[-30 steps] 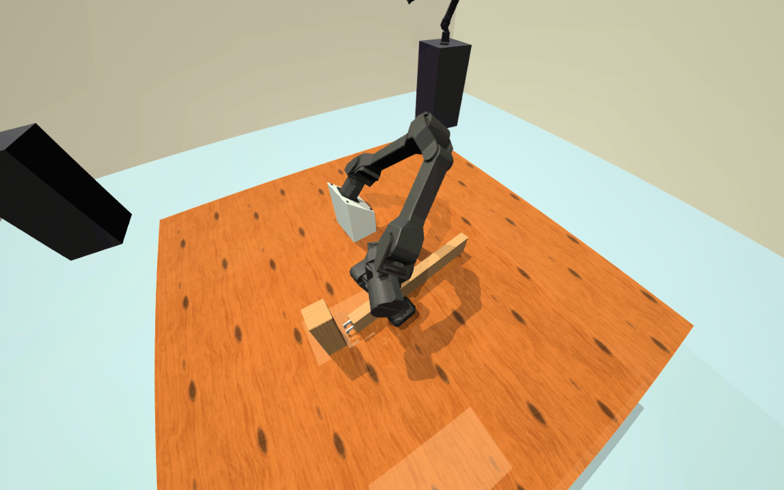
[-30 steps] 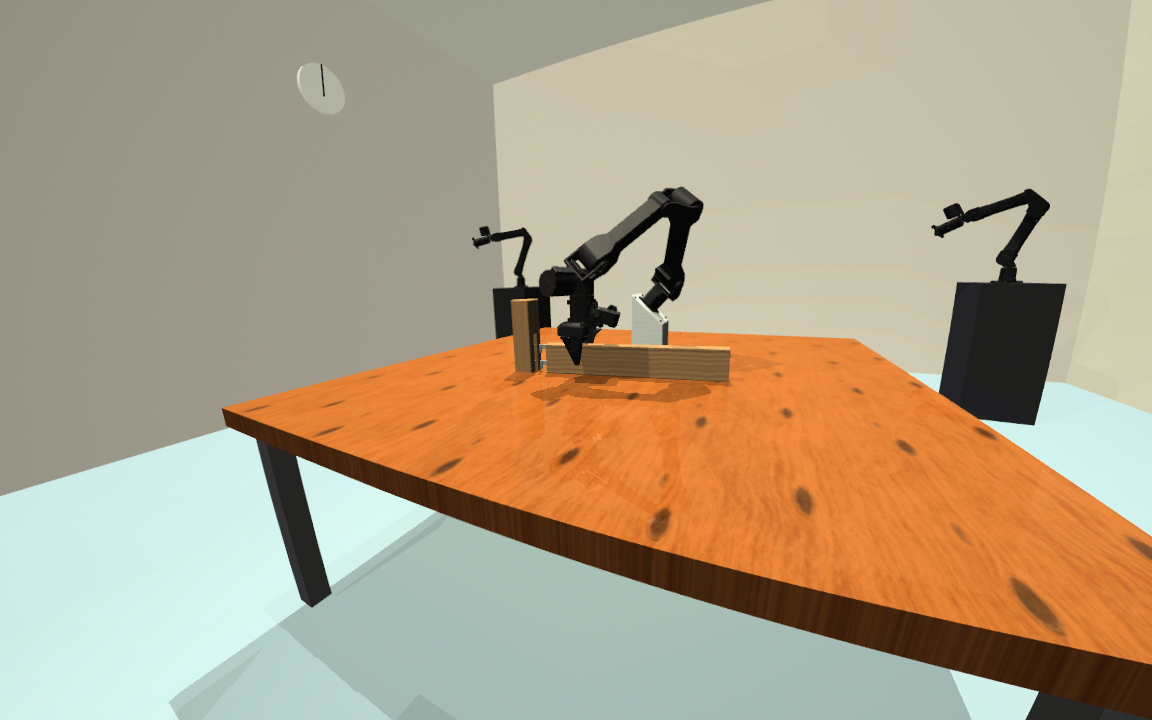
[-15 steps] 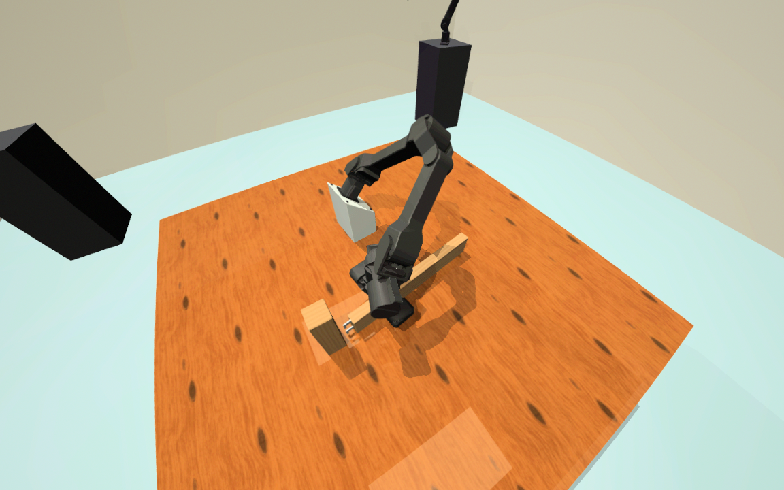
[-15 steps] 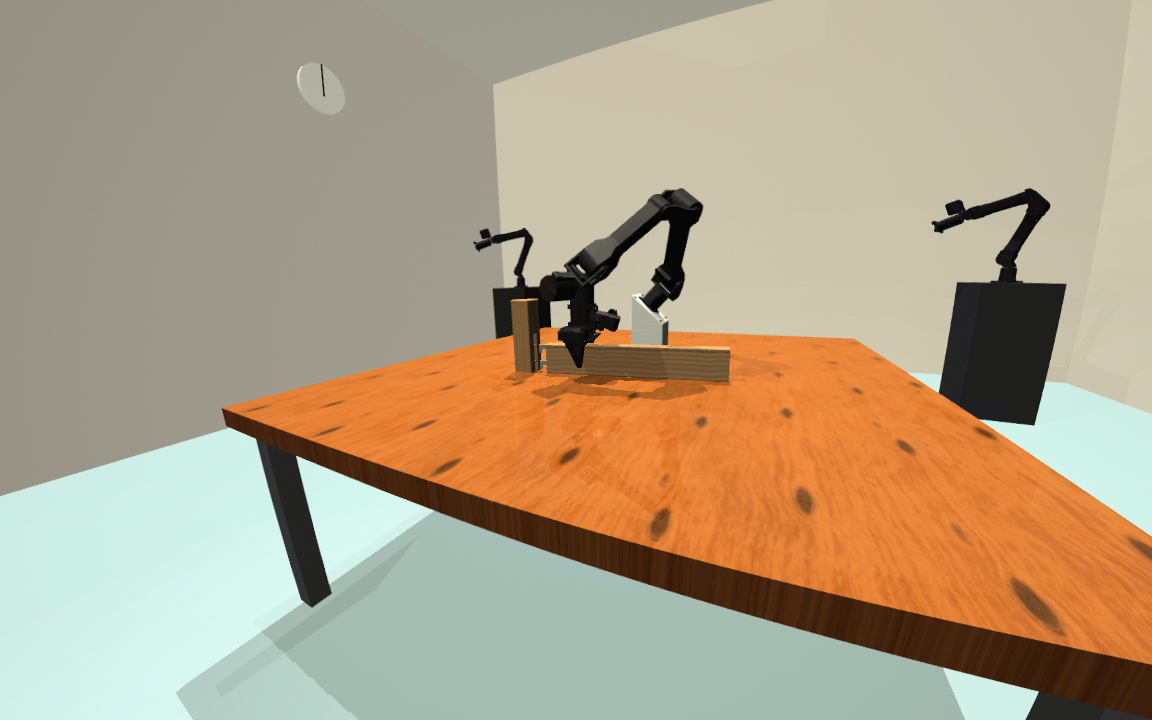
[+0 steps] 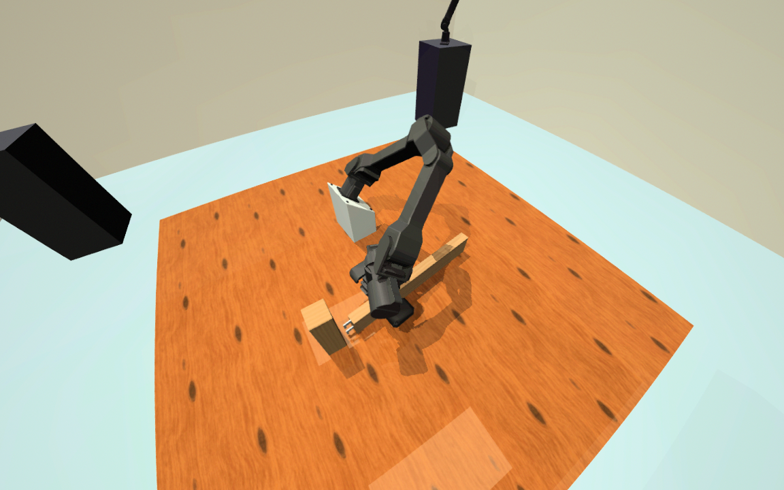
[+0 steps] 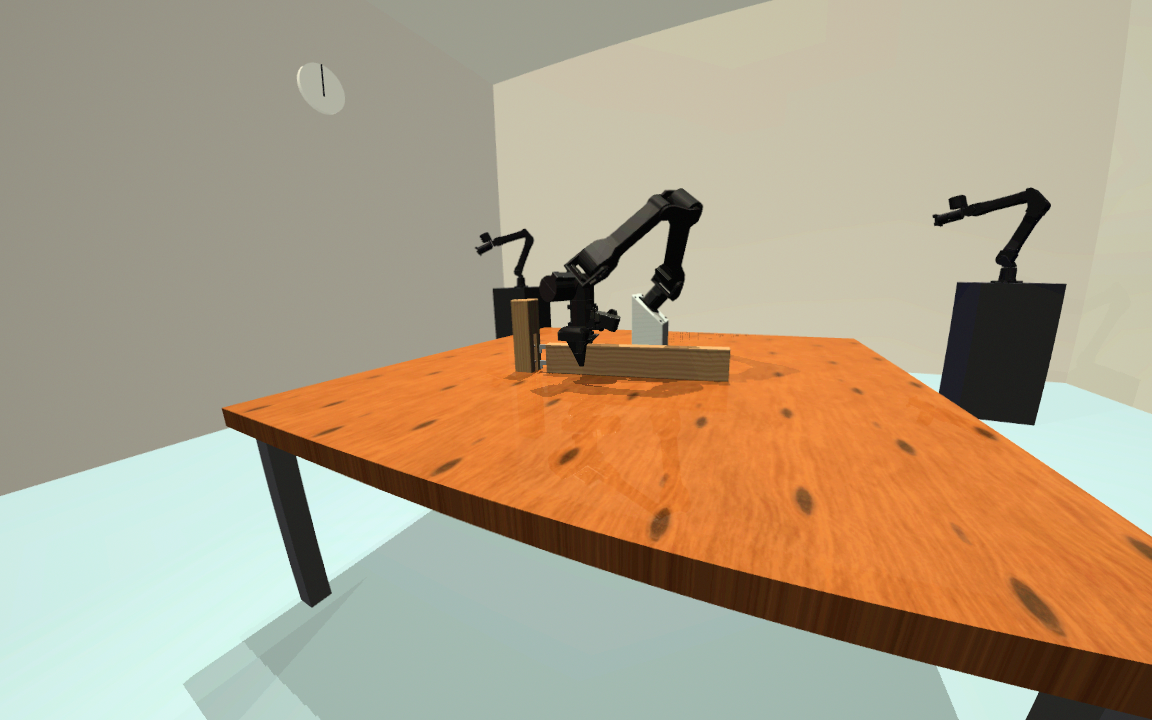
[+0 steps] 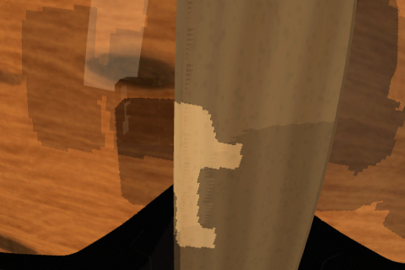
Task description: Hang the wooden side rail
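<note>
Now: gripper tip 15 cm to the left of the headboard post, 6 cm below it and 3 cm short of it.
</note>
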